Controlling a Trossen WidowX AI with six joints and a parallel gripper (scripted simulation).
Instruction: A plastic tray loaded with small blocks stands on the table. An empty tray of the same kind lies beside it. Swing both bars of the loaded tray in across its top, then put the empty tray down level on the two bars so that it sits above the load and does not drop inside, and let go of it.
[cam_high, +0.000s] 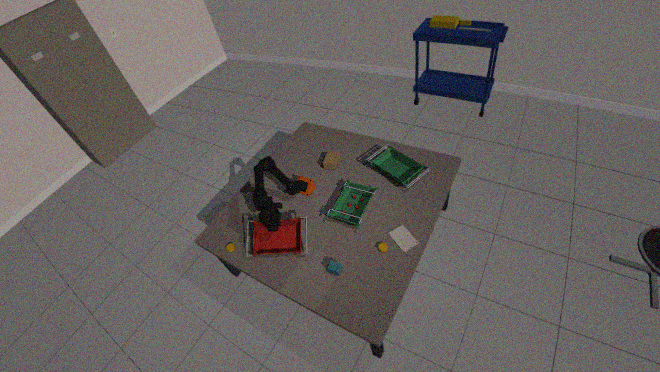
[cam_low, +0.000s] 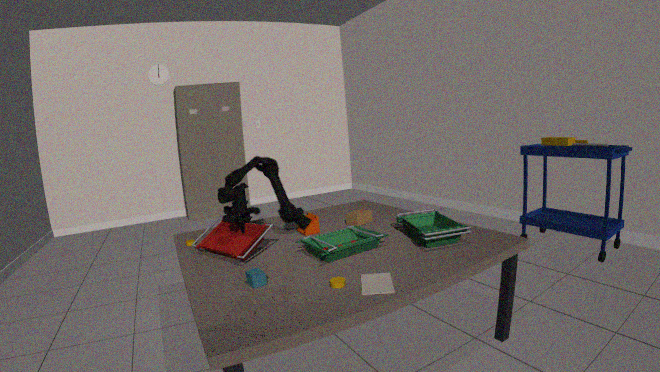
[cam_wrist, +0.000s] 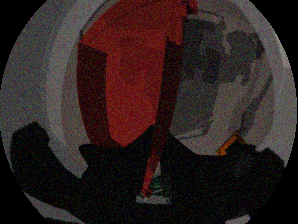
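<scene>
The red tray lies 7 cm to the right of my gripper tip and 5 cm ahead of it. Round my gripper tip: white card 65 cm ahead, 29 cm to the left, 7 cm below; teal block 42 cm ahead, 5 cm to the right, 5 cm below; tan box 62 cm to the left, 5 cm behind, 4 cm below.
</scene>
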